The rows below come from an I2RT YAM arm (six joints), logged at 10 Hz.
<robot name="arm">
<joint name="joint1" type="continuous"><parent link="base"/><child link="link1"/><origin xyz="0.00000 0.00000 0.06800"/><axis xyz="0 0 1"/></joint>
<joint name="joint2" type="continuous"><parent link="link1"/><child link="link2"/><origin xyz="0.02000 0.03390 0.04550" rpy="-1.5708 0.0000 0.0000"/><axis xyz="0 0 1"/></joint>
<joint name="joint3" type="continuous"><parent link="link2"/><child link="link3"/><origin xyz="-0.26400 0.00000 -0.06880" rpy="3.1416 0.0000 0.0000"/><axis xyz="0 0 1"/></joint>
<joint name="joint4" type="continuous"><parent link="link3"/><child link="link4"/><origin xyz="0.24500 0.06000 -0.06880"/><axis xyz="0 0 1"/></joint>
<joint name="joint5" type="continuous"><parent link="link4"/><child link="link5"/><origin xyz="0.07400 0.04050 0.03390" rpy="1.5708 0.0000 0.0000"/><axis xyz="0 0 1"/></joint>
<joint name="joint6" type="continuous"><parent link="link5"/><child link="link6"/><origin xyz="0.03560 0.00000 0.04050" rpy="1.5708 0.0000 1.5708"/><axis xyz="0 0 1"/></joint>
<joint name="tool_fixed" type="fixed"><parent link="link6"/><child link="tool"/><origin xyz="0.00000 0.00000 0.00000" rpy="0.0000 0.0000 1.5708"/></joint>
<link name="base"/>
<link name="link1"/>
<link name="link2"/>
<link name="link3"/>
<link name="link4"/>
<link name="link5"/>
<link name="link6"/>
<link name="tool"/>
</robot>
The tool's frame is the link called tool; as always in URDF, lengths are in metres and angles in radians. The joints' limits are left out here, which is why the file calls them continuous.
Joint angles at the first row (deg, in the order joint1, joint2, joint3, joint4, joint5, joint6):
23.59, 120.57, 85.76, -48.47, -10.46, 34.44
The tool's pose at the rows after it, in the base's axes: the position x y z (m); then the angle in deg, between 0 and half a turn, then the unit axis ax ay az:
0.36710, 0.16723, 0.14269, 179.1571, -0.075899, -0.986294, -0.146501
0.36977, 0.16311, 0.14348, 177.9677, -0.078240, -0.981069, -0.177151
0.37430, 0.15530, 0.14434, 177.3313, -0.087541, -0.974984, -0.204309
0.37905, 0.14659, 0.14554, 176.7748, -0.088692, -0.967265, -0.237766
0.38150, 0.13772, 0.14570, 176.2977, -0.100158, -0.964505, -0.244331
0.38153, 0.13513, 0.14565, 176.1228, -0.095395, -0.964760, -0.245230
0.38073, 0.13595, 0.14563, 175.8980, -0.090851, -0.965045, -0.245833
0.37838, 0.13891, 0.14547, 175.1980, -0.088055, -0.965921, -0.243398
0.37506, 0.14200, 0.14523, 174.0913, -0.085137, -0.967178, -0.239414
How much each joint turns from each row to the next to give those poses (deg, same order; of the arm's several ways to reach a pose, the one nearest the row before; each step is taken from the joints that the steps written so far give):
-0.43, 0.00, 0.00, 0.50, -4.83, -1.51
-1.01, 0.00, 0.00, 0.42, -3.80, -0.37
-1.53, 0.00, 0.00, 0.61, -3.24, -0.05
-1.70, 0.00, -0.01, 0.68, -4.00, -1.03
-1.38, 0.00, 0.01, -0.44, -1.00, -0.02
-0.37, 0.00, 0.00, -0.46, -0.26, -1.02
0.13, 0.00, 0.00, -0.26, -0.18, -0.46
0.50, 0.00, -0.01, -0.65, 0.02, 0.00
0.57, 0.00, 0.01, -1.12, 0.02, -0.07

